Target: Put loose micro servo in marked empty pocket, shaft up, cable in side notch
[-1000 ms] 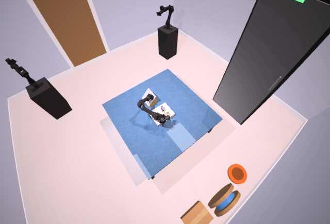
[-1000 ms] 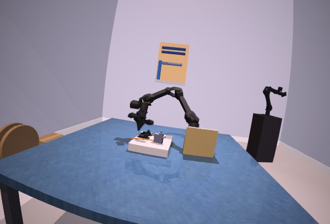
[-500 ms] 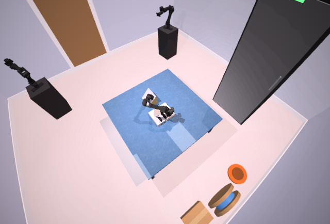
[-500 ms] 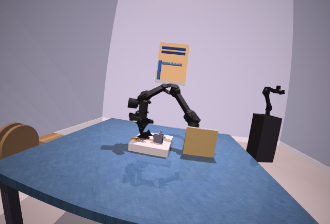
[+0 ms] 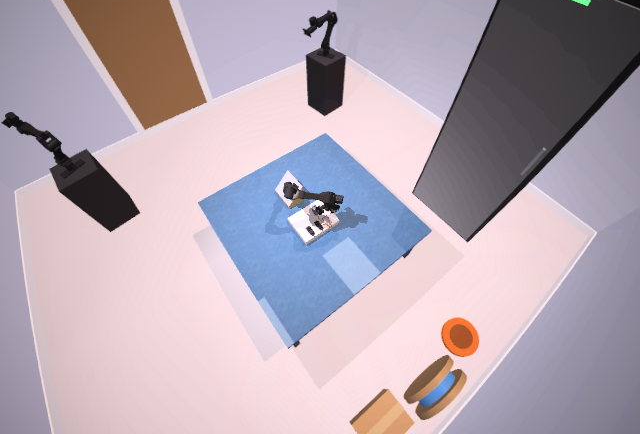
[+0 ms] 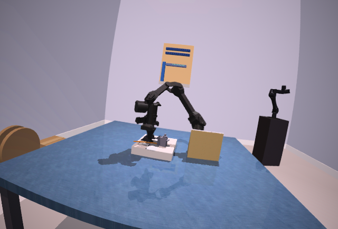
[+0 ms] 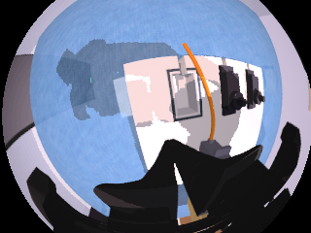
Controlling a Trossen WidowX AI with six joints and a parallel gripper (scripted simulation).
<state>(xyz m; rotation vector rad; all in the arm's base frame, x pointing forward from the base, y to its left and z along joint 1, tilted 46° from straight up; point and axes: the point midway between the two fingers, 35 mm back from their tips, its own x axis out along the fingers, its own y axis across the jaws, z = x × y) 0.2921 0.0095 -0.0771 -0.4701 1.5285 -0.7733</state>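
The white robot deck is 100 mm to the right of my gripper tip, 80 mm behind it and 70 mm below it.
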